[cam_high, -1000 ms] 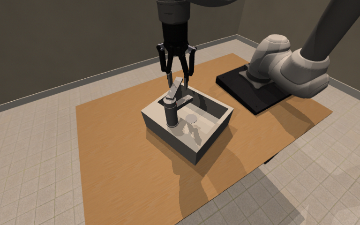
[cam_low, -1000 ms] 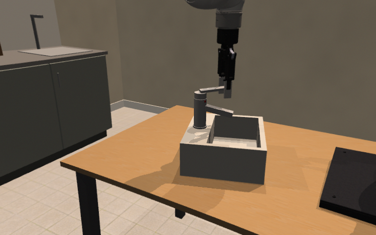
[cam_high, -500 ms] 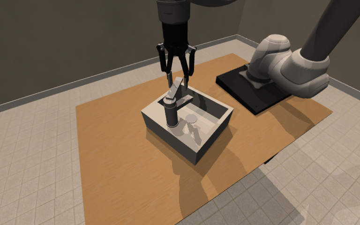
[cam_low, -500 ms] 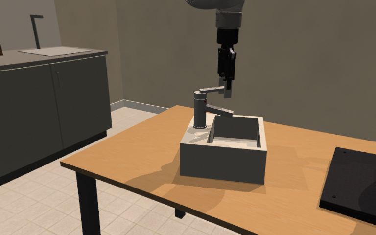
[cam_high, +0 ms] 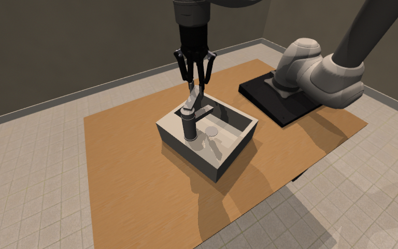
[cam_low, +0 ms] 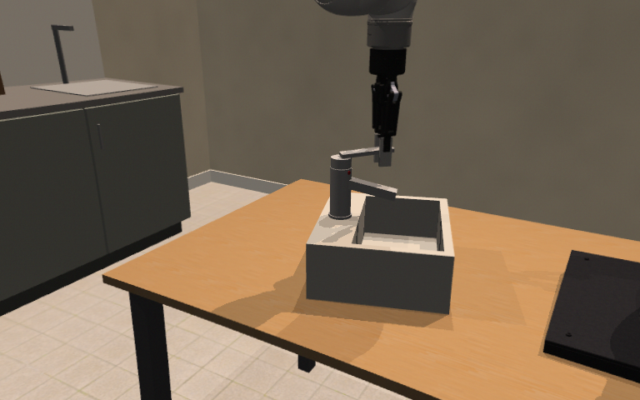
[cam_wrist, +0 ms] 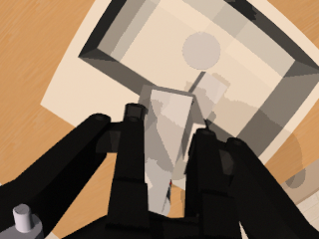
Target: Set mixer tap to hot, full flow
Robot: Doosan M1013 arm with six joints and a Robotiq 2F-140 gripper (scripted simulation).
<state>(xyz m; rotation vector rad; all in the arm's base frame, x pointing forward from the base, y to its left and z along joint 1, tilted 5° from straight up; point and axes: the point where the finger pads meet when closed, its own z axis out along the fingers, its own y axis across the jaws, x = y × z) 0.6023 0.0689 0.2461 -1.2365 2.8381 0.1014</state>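
My gripper is now 3 cm short of the flat lever and 3 cm to the right of it. Also, from my hand: grey mixer tap (5 cm ahead, 5 cm to the left, 5 cm below); square sink basin (4 cm behind, 2 cm to the left, 24 cm below).
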